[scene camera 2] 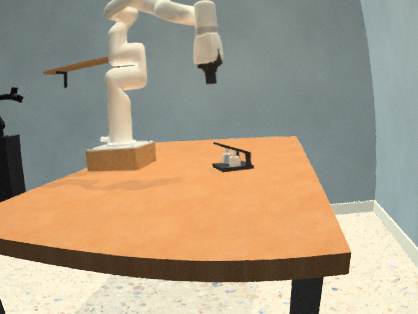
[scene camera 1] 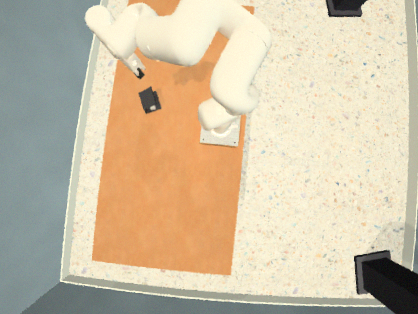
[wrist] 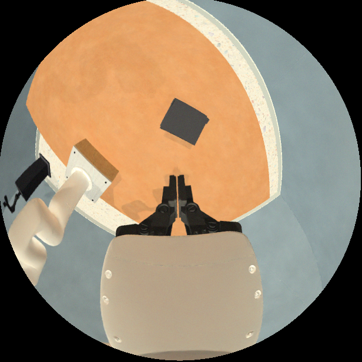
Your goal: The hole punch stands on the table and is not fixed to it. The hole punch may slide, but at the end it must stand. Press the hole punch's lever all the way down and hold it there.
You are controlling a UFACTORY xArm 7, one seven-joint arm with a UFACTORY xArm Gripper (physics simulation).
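Places are measured from the arm's base along level axes (x ahead, y right, z down), in centimetres.
Pixels of known places: gripper, between the fingertips: (scene camera 2: 211, 83) (scene camera 1: 140, 76); arm's base, origin of its link: (scene camera 2: 121, 145) (scene camera 1: 220, 126).
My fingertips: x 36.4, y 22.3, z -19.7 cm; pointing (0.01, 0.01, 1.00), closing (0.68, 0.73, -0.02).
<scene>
Ahead of a thing's pixels: the offset from my fingertips to its top centre. "*": to the spot under its first point. Level surfaces: height alone.
The black hole punch @(dx +5.1, dy -0.7, dz +19.5 cm) (scene camera 1: 148, 100) (scene camera 2: 239, 167) (wrist: 184, 122) stands upright on the table @(dz +28.0 cm) (scene camera 1: 165, 200) (scene camera 2: 190, 215) (wrist: 115, 75). Its flat lever @(* dx +4.7, dy +5.1, dz +20.6 cm) (scene camera 2: 231, 147) is raised: it slopes up from the hinge post at the right in scene camera 2, with a gap above the light-coloured punch parts @(* dx +4.5, dy +4.8, dz +24.7 cm) (scene camera 2: 231, 160). In the wrist view the lever hides most of the base. My gripper (scene camera 1: 140, 74) (scene camera 2: 211, 82) (wrist: 176, 184) is shut and empty. It points down, high above the table and apart from the punch. In the wrist view the fingertips appear below the punch.
The arm's base block (scene camera 1: 220, 140) (scene camera 2: 120, 159) (wrist: 92, 170) stands at the table's side, left of the punch in scene camera 2. The arm's links arch above the table. A brown shelf (scene camera 2: 80, 66) is on the wall behind. The table's edge (scene camera 2: 320, 187) lies right of the punch.
</scene>
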